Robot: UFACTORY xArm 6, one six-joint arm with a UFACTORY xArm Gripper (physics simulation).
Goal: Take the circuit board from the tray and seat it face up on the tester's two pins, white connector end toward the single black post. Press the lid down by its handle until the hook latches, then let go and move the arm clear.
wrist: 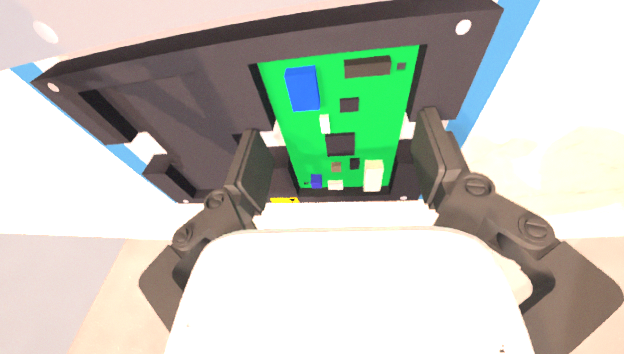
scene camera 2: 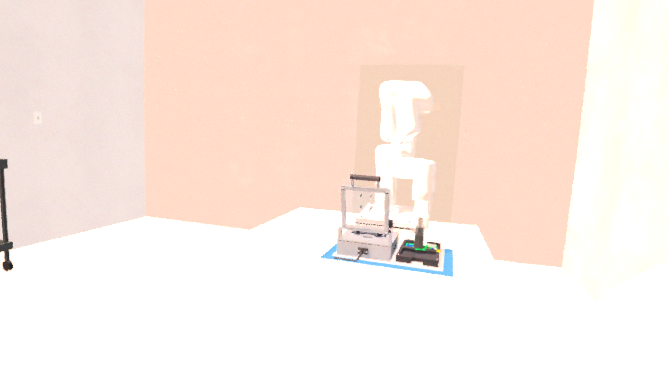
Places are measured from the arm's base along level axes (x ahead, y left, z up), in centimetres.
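Pixels of known places: gripper, fingertip midpoint: (wrist: 335,137) (scene camera 2: 418,244).
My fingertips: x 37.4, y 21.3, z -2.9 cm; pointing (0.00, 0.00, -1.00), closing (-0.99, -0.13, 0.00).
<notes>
Ahead of a thing's pixels: the offset from my fingertips to its top centre. "spot": to the spot under its first point. Level surfaces: height alone.
The green circuit board (scene camera 2: 426,248) (wrist: 370,120) lies face up in the right pocket of the black tray (scene camera 2: 420,258) (wrist: 457,70). Its white connector {dx -2.7, dy +4.3, dz +0.0 cm} (wrist: 373,176) is at the low end in the wrist view. My gripper (scene camera 2: 419,246) (wrist: 335,137) is open and empty, at the tray, with one finger on each long side of the board, beside the tray's side notches. The grey tester {spot: dx +17.6, dy -13.6, dz +1.8 cm} (scene camera 2: 367,246) stands left of the tray in the scene view. Its lid frame (scene camera 2: 344,210) is upright, with the dark handle {dx +21.6, dy -14.7, dz +24.8 cm} (scene camera 2: 365,178) on top. The pins and single black post cannot be made out.
Tray and tester stand on a blue-edged mat {dz -2.6 cm} (scene camera 2: 448,262) (wrist: 492,75). The tray's left pocket {spot: dx +8.0, dy -1.4, dz -1.0 cm} (wrist: 200,110) holds no board. A pale surface {dz +3.2 cm} (wrist: 150,25) covers the top left of the wrist view. Part of a black stand (scene camera 2: 4,205) shows at the scene's far left.
</notes>
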